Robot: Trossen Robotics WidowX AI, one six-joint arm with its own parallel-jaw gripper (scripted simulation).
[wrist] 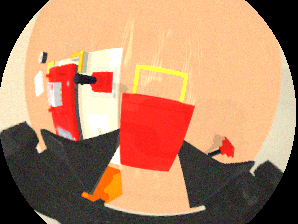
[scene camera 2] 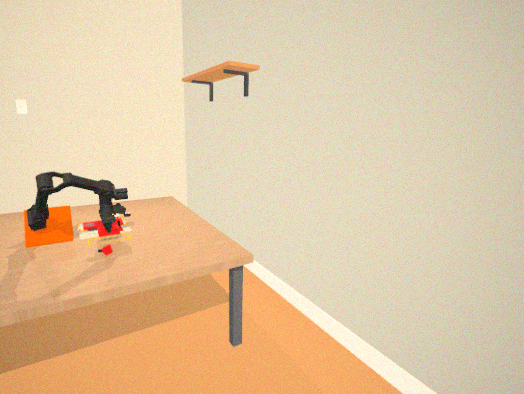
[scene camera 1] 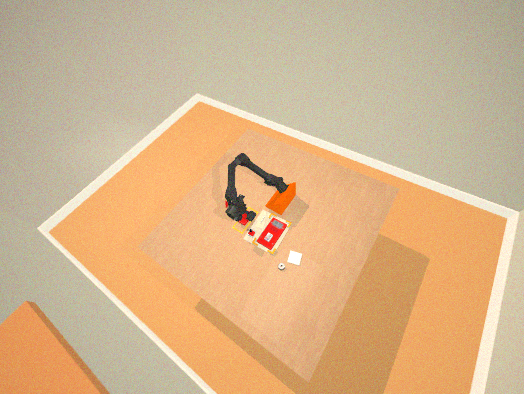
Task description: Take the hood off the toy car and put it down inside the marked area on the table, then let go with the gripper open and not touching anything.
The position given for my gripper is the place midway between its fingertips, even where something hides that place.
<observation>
My gripper (wrist: 150, 136) carries a red hood (wrist: 152, 129).
</observation>
